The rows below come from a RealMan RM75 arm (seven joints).
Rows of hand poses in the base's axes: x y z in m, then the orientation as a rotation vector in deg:
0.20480 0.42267 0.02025 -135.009 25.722 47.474
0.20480 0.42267 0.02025 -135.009 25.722 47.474
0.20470 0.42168 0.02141 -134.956 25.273 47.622
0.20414 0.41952 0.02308 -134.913 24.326 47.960
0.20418 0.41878 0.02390 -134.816 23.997 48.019
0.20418 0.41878 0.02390 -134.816 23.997 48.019
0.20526 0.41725 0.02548 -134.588 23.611 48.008
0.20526 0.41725 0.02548 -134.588 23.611 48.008
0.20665 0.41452 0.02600 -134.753 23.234 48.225
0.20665 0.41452 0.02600 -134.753 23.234 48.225
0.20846 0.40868 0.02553 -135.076 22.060 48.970
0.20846 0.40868 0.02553 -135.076 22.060 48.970
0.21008 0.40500 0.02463 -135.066 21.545 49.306
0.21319 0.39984 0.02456 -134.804 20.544 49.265
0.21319 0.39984 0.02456 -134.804 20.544 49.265
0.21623 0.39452 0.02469 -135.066 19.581 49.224
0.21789 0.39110 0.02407 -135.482 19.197 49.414
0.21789 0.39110 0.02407 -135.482 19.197 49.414
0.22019 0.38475 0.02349 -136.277 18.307 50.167
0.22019 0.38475 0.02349 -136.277 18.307 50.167
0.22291 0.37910 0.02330 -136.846 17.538 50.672
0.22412 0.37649 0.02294 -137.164 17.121 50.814
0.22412 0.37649 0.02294 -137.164 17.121 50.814
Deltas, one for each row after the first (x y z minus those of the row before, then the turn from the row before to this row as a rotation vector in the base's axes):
0.00000 0.00000 0.00000 0.000 0.000 0.000
-0.00010 -0.00099 0.00116 0.193 0.000 0.306
-0.00056 -0.00216 0.00167 0.340 0.011 0.680
0.00004 -0.00074 0.00082 0.197 -0.028 0.189
0.00000 0.00000 0.00000 0.000 0.000 0.000
0.00108 -0.00153 0.00158 0.343 -0.076 0.157
0.00000 0.00000 0.00000 0.000 0.000 0.000
0.00139 -0.00273 0.00052 -0.040 0.040 0.363
0.00000 0.00000 0.00000 0.000 0.000 0.000
0.00181 -0.00584 -0.00047 0.029 0.200 1.083
0.00000 0.00000 0.00000 0.000 0.000 0.000
0.00162 -0.00368 -0.00090 0.144 0.115 0.425
0.00311 -0.00516 -0.00007 0.589 -0.234 0.526
0.00000 0.00000 0.00000 0.000 0.000 0.000
0.00304 -0.00532 0.00013 0.102 -0.299 0.686
0.00166 -0.00342 -0.00062 -0.271 -0.019 0.445
0.00000 0.00000 0.00000 0.000 0.000 0.000
0.00230 -0.00635 -0.00058 -0.529 0.201 1.069
0.00000 0.00000 0.00000 0.000 0.000 0.000
0.00272 -0.00565 -0.00019 -0.334 0.090 0.836
0.00121 -0.00261 -0.00036 -0.170 -0.044 0.416
0.00000 0.00000 0.00000 0.000 0.000 0.000

